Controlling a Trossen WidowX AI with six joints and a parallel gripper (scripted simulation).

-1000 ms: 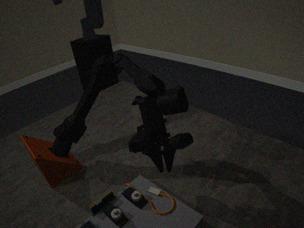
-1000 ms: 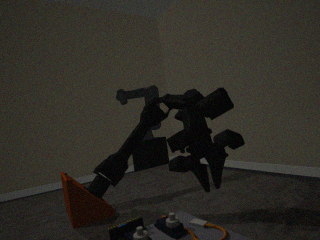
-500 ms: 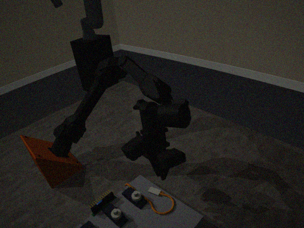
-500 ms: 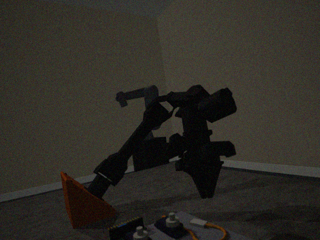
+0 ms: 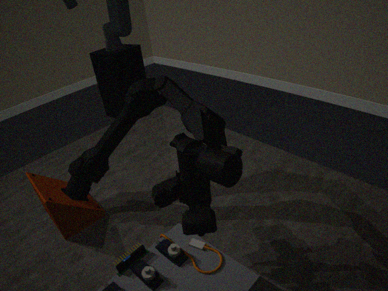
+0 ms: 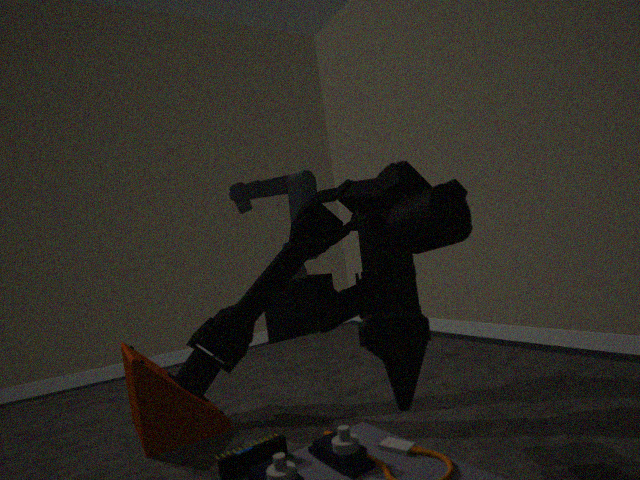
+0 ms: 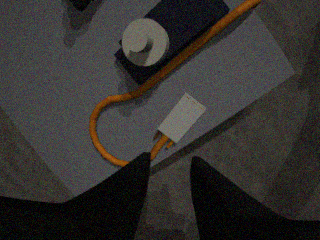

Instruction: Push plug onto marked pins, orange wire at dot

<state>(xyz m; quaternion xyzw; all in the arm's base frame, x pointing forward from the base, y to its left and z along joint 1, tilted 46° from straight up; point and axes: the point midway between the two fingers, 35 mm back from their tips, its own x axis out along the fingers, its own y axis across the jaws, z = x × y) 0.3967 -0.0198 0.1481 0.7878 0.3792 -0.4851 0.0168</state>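
My gripper tip is now 140 mm to the left of the blue band, 100 mm past it and 20 mm above it. Round my gripper tip: servo (130 mm to the right, 50 mm below, 50 mm behind); then grey holder plate (140 mm to the right, 70 mm below, 60 mm ahead); then black header (130 mm to the right, 100 mm behind, 30 mm below).
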